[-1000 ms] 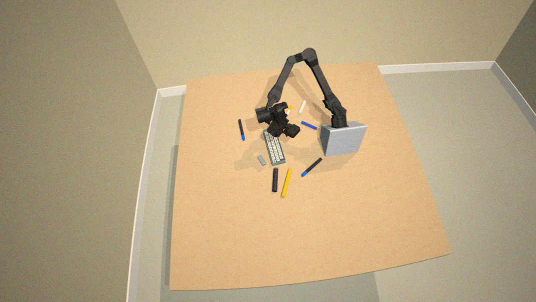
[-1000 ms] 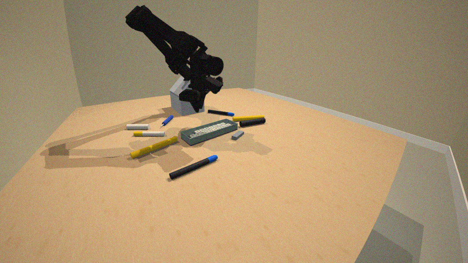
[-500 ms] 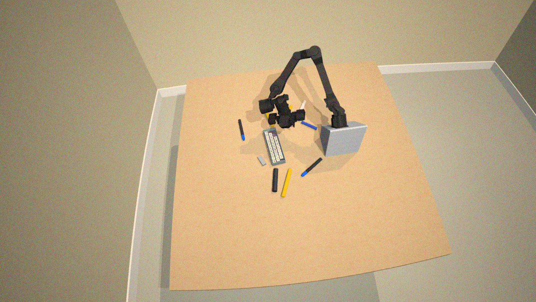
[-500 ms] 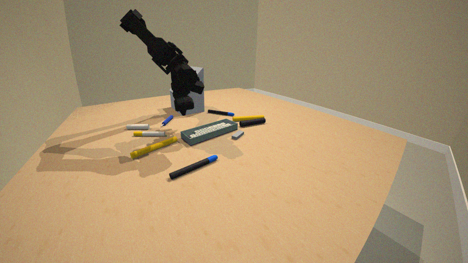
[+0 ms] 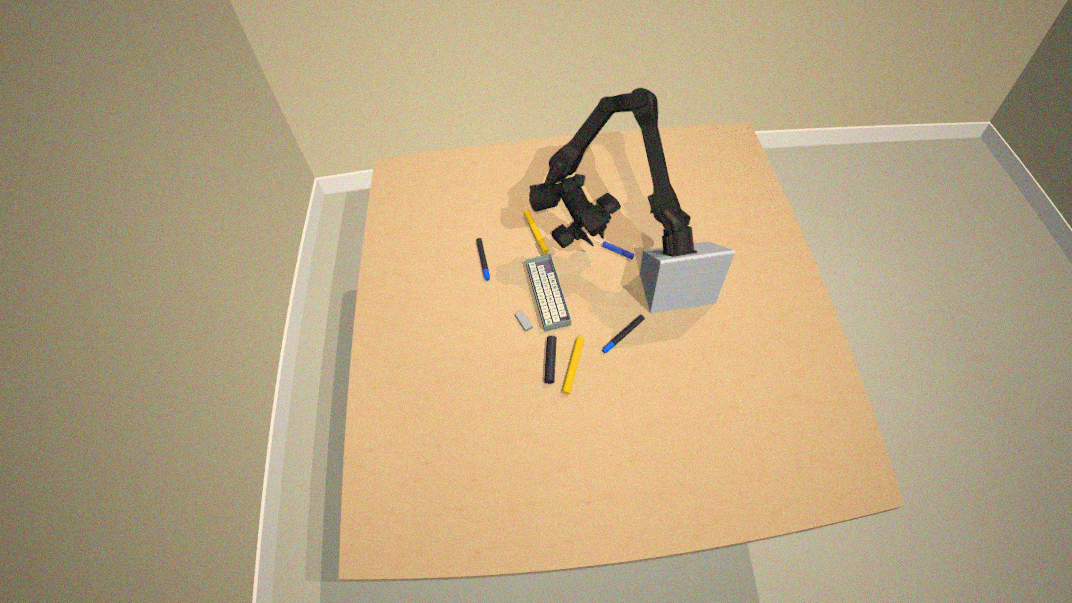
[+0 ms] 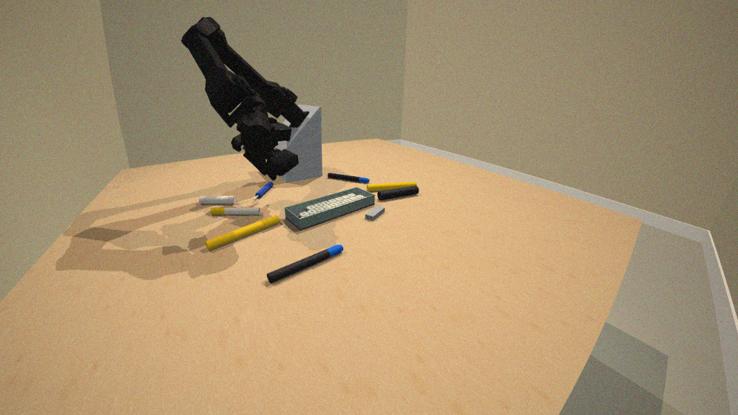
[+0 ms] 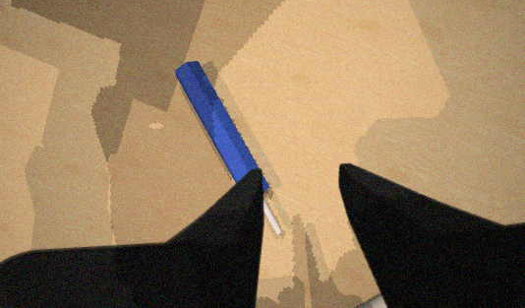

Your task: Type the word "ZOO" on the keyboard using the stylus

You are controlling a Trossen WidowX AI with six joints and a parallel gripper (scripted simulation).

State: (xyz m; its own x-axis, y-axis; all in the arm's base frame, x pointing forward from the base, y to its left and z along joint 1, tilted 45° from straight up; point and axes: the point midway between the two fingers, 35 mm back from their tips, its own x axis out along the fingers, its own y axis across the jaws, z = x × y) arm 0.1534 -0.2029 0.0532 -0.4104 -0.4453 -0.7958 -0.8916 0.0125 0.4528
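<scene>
Right now my gripper tip is 4 cm past the blue hexagonal stylus, 2 cm to the left of it and 5 cm above it. Round my gripper tip: grey block 24 cm ahead, 15 cm to the left, 6 cm below; then O key 16 cm ahead, 5 cm to the left, 5 cm below; then K key 16 cm ahead, 3 cm to the left, 5 cm below.
</scene>
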